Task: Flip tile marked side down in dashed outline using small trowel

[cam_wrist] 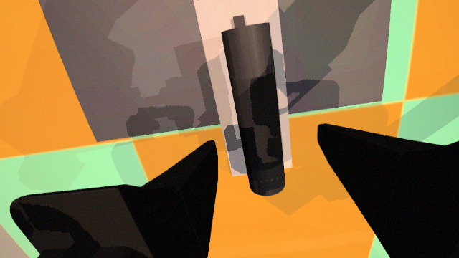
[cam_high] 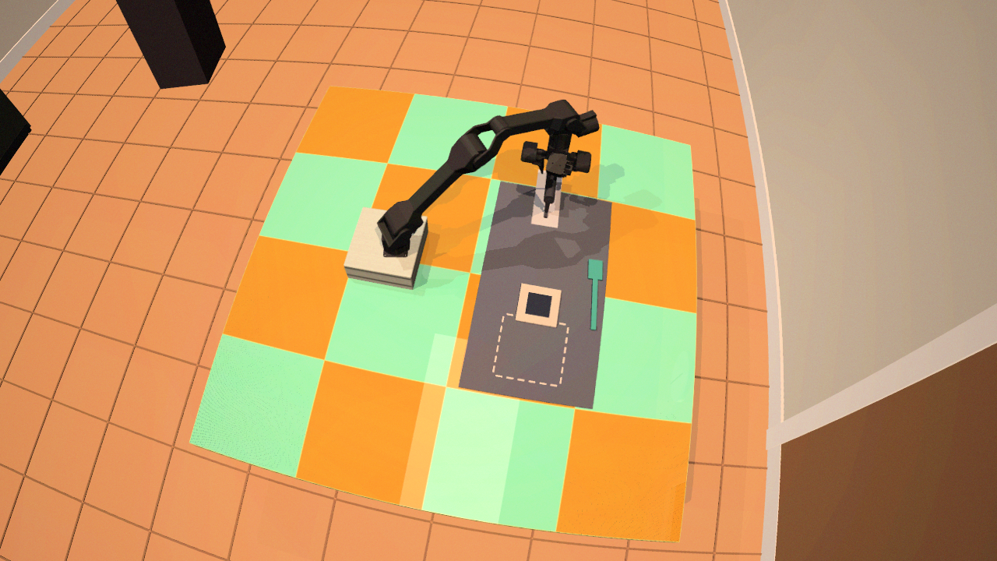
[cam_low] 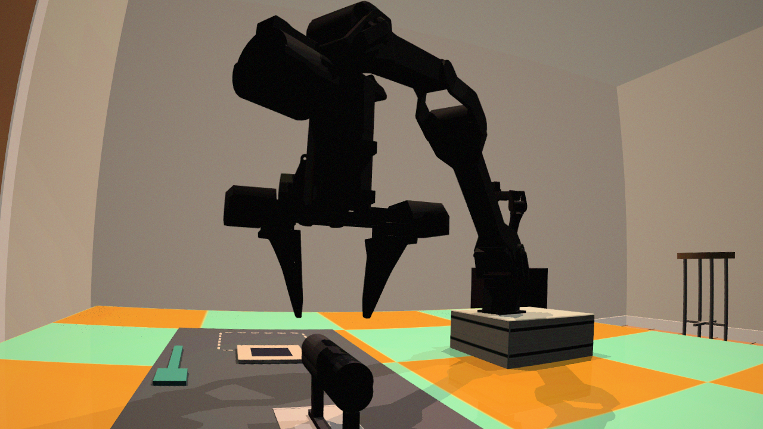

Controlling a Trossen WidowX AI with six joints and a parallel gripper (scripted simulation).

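The small trowel is 80 mm below my gripper tip and 20 mm to the right of it. The rest, counted from my gripper tip: pale tile: 350 mm to the right, 110 mm below, 40 mm behind; grey mat: 290 mm to the right, 130 mm below, 30 mm behind; green trowel-like tool: 290 mm to the right, 110 mm below, 110 mm ahead.
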